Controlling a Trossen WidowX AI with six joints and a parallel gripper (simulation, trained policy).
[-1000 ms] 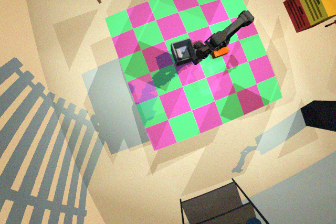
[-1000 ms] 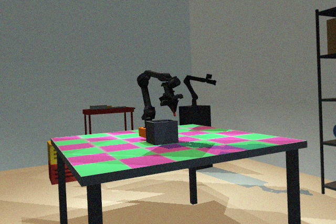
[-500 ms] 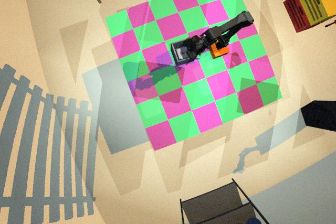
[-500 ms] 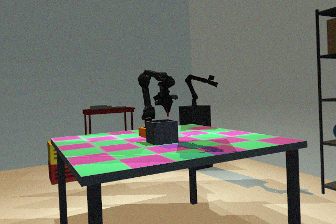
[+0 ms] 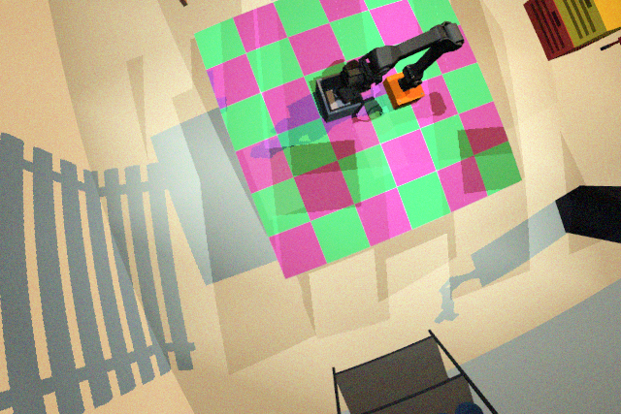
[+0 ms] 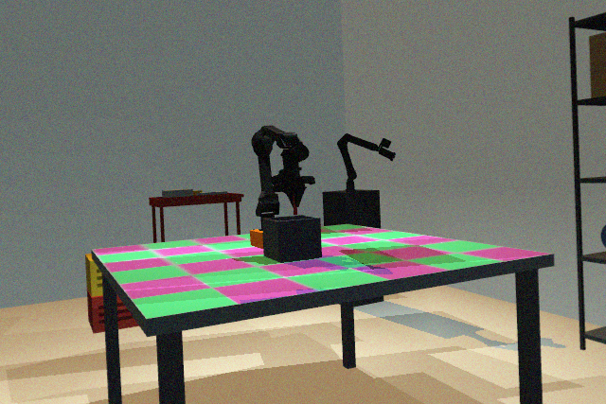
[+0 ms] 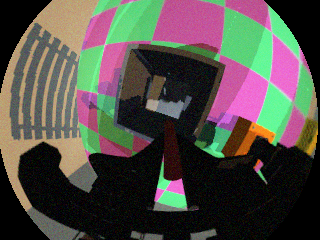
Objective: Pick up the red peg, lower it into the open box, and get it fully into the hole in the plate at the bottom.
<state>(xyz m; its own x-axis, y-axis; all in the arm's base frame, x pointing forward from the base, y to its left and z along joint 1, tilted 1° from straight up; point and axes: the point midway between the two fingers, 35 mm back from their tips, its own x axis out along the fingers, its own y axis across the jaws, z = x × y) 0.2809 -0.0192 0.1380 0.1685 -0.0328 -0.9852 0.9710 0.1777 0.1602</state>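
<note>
My gripper tip is 3 cm short of the grey plate, 4 cm to the left of it and 13 cm above it. The rest, counted from my gripper tip: red peg: 1 cm above.
</note>
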